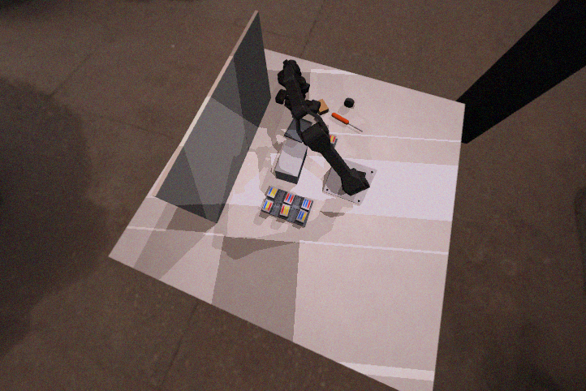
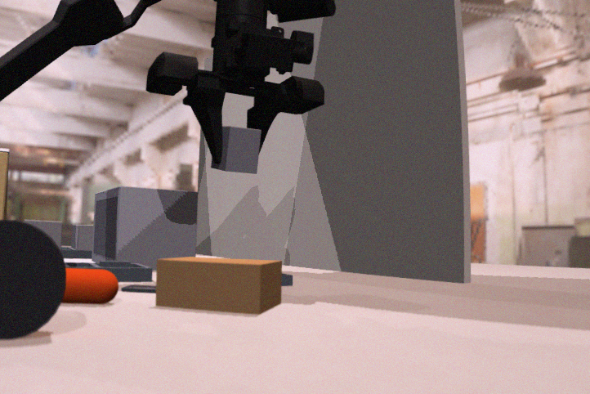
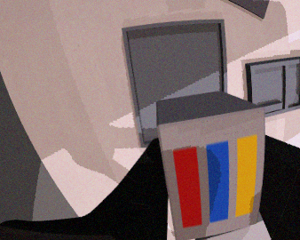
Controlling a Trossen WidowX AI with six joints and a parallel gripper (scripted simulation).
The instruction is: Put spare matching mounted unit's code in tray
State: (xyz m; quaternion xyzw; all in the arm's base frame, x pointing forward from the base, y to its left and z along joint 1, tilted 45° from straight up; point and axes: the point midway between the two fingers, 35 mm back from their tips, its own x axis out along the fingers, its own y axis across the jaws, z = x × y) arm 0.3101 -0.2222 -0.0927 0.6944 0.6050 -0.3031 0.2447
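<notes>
Right now my gripper tip is 120 mm above the rimmed tray, 10 mm to the right of it and 10 mm past it. Round my gripper tip: grey wall panel (200 mm to the left, 200 mm ahead, 110 mm above); mounted unit (220 mm to the left, 70 mm below, 30 mm behind); cardboard box (150 mm to the right, 100 mm below, 90 mm behind).
</notes>
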